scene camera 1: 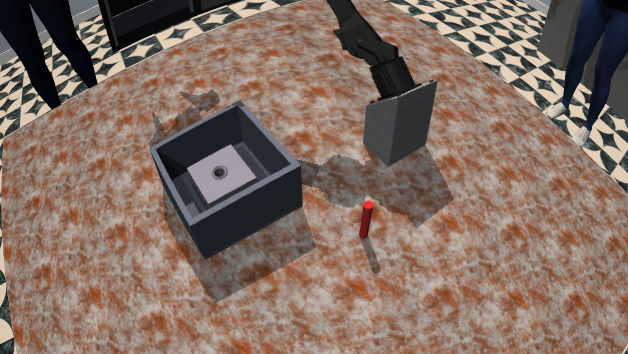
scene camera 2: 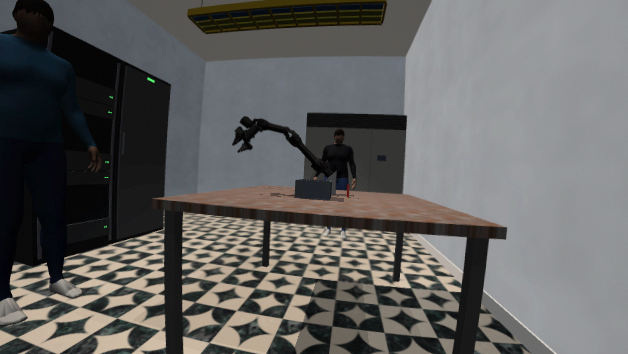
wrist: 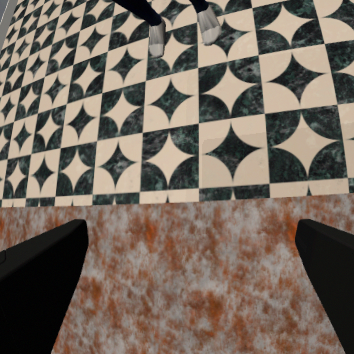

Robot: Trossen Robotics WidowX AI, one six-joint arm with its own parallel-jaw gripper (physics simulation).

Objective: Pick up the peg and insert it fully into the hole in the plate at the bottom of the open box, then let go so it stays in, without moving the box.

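Frame: origin at the arm's base, x left, y back, z up, level; centimetres.
Seen in the pictures: gripper, fingertip midpoint: [scene camera 2: 235,148] [wrist: 194,231]; arm's base, origin of the base link: [scene camera 1: 400,92] [scene camera 2: 330,175].
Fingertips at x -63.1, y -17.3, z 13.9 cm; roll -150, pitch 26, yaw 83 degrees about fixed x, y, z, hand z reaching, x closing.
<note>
Pixels of each thing's top centre, then the offset from my fingertips to it. "pt": a spot on its surface instead. Level surfaces: height alone.
- red peg, middle of its top: [scene camera 1: 368,204] [scene camera 2: 348,184] dx +73.3, dy -1.0, dz -18.6 cm
- dark blue-grey open box, middle of its top: [scene camera 1: 215,155] [scene camera 2: 314,180] dx +52.4, dy -12.9, dz -16.8 cm
- pale plate, middle of its top: [scene camera 1: 219,171] dx +52.4, dy -12.9, dz -20.5 cm
- round hole, surface spot: [scene camera 1: 219,172] pt dx +51.5, dy -12.6, dz -21.8 cm
- table, its level: dz -26.6 cm
A red peg [scene camera 1: 366,221] [scene camera 2: 348,191] stands upright on the table, to the right of the open box in scene camera 1. The dark blue-grey open box [scene camera 1: 252,212] [scene camera 2: 313,190] holds a pale plate [scene camera 1: 227,187] at its bottom, with a round hole [scene camera 1: 219,172] in it. The hole is empty. My gripper [scene camera 2: 238,146] [wrist: 194,231] is open and empty. It is high above the table, to the left of the box in scene camera 2, away from both peg and box. The peg and the box do not show in the wrist view.
A grey block [scene camera 1: 400,125] stands at the arm's base, behind the peg in scene camera 1. The table [scene camera 1: 450,300] [scene camera 2: 240,207] has its edge across the wrist view, with tiled floor [wrist: 170,100] beyond. People stand around the table, and dark cabinets [scene camera 2: 142,160] stand at the left.
</note>
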